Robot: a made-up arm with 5 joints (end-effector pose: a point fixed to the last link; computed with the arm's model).
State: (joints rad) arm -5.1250 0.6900 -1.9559 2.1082 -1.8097
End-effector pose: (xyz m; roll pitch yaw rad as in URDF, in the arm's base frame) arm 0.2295 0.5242 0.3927 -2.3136 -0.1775 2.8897
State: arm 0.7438 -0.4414 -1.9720 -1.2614 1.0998
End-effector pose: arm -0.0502 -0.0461 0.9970 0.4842 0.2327 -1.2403
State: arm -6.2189 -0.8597 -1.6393 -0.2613 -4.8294
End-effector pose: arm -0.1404 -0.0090 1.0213 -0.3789 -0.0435 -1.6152
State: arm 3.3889 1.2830 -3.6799 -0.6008 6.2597
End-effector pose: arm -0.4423 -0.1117 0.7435 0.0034 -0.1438 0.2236
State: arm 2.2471 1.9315 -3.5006 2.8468 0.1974
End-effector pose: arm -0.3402 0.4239 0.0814 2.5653 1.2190 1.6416
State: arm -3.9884 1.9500 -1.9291 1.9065 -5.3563
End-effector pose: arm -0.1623 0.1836 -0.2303 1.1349 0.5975 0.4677
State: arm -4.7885 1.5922 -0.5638 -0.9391 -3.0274
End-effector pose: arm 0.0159 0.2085 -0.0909 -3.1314 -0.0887 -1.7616
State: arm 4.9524 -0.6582 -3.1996 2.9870 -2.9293
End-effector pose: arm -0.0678 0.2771 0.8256 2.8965 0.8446 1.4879
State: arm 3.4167 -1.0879 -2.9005 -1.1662 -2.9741
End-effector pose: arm 0.6021 0.1700 0.5741 -2.8030 -1.0999 -0.1012
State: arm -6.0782 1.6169 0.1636 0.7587 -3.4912
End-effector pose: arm -0.0823 -0.0171 0.2681 0.2313 -0.5614 -0.2116
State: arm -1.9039 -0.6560 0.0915 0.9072 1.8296
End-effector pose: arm -0.0319 -0.0923 0.2945 2.8095 -0.0861 2.5641
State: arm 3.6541 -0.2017 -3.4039 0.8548 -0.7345
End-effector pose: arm 0.2106 0.1185 1.0590 0.2694 -0.2866 -0.2611
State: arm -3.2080 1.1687 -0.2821 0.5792 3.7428
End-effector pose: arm -0.0694 0.0046 0.0538 -1.7550 -0.9616 -1.4856
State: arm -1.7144 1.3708 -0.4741 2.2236 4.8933
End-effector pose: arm -0.0125 -0.0861 0.1817 -0.0210 0.0038 0.0373
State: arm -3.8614 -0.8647 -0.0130 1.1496 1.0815
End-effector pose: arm -0.0749 0.0657 0.3352 2.9003 0.1266 1.3249
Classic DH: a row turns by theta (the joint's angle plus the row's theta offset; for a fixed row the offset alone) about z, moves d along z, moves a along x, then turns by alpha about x. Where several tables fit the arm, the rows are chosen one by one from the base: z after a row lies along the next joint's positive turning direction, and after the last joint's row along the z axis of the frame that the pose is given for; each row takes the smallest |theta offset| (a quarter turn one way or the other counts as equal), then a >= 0, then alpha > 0; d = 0 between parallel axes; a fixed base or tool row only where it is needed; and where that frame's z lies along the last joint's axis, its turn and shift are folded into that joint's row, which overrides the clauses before.
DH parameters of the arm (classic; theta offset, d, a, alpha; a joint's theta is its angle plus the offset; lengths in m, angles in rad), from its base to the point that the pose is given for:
joint 1: 0 0.316 0 -1.5708
joint 2: -1.3856 0 0.3693 0
joint 3: -0.407 0 -0.3137 0
joint 4: -1.349 0 -0.084 1.5708
joint 5: 3.1416 0.107 0 0

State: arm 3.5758 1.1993 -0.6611 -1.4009 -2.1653
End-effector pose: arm -0.3640 -0.1688 0.0805 2.3727 0.4395 -0.7223
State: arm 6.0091 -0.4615 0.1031 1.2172 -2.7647
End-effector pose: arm 0.0434 -0.0122 0.2754 -2.7385 -0.7809 2.3228
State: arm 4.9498 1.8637 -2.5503 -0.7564 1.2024
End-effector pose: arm 0.1628 -0.6727 0.0228 -1.7077 -0.3652 -2.8550
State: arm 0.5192 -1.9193 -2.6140 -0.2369 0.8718
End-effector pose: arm -0.6770 -0.3869 0.1525 1.6463 0.6976 -1.0031
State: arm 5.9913 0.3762 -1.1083 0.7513 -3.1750
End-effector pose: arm 0.5118 -0.1538 0.3385 3.1410 -0.0192 2.8831
